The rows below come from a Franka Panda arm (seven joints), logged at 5 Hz.
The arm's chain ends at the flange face. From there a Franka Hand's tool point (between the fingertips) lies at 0.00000 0.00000 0.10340 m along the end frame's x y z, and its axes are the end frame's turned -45 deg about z.
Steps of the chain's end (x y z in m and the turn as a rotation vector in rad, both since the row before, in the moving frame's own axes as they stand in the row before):
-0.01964, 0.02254, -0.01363, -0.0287, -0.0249, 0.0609
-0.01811, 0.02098, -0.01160, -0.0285, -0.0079, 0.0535
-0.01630, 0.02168, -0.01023, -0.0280, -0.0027, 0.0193
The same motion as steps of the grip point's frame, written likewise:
-0.03375, 0.00221, -0.01370, -0.0027, -0.0379, 0.0609
-0.03034, 0.00346, -0.01165, -0.0146, -0.0257, 0.0535
-0.02912, 0.00563, -0.01027, -0.0179, -0.0217, 0.0193

